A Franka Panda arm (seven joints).
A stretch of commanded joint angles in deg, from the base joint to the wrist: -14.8, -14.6, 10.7, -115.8, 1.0, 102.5, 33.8; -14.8, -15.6, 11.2, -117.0, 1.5, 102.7, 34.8; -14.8, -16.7, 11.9, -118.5, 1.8, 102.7, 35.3; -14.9, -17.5, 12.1, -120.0, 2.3, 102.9, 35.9; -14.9, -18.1, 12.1, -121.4, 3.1, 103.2, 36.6; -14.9, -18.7, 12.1, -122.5, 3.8, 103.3, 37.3; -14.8, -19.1, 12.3, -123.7, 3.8, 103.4, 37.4; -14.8, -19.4, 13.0, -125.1, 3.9, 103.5, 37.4; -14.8, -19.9, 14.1, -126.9, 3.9, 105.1, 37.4; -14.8, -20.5, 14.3, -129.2, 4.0, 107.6, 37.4; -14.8, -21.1, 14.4, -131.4, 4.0, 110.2, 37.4; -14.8, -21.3, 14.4, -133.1, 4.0, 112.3, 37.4
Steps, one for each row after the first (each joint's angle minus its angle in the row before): 0.0, -1.0, 0.5, -1.2, 0.5, 0.2, 1.0; 0.0, -1.1, 0.7, -1.5, 0.3, 0.0, 0.5; -0.1, -0.8, 0.2, -1.5, 0.5, 0.2, 0.6; 0.0, -0.6, 0.0, -1.4, 0.8, 0.3, 0.7; 0.0, -0.6, 0.0, -1.1, 0.7, 0.1, 0.7; 0.1, -0.4, 0.2, -1.2, 0.0, 0.1, 0.1; 0.0, -0.3, 0.7, -1.4, 0.1, 0.1, 0.0; 0.0, -0.5, 1.1, -1.8, 0.0, 1.6, 0.0; 0.0, -0.6, 0.2, -2.3, 0.1, 2.5, 0.0; 0.0, -0.6, 0.1, -2.2, 0.0, 2.6, 0.0; 0.0, -0.2, 0.0, -1.7, 0.0, 2.1, 0.0
